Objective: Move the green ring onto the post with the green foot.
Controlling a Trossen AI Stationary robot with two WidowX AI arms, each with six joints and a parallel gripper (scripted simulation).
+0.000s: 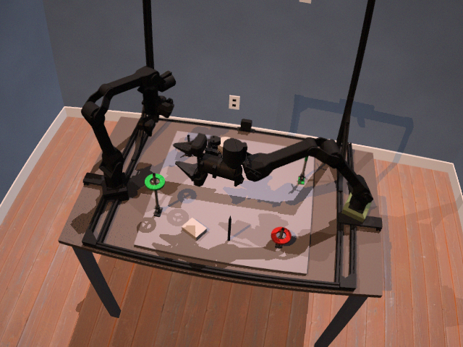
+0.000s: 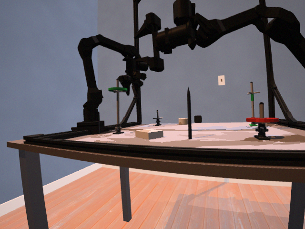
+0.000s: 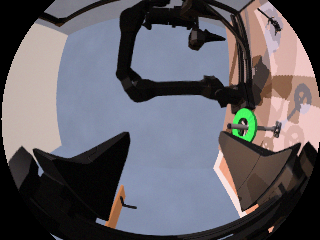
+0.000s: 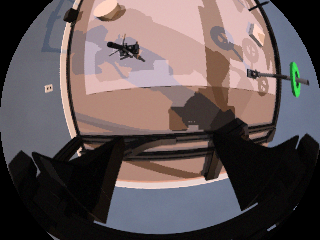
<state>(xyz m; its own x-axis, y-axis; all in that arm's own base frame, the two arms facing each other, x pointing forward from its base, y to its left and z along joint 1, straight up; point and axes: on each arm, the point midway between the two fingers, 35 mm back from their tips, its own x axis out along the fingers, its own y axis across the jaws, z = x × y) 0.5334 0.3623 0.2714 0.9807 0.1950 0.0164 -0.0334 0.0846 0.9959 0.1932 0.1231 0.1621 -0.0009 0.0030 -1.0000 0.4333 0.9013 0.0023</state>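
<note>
The green ring lies 10 mm behind my left hand, 110 mm to the right of it and 140 mm below it. The rest, counted from my left hand: black spike (80 mm ahead, 150 mm to the left, 210 mm below); then white block (50 mm ahead, 30 mm to the left, 300 mm below).
</note>
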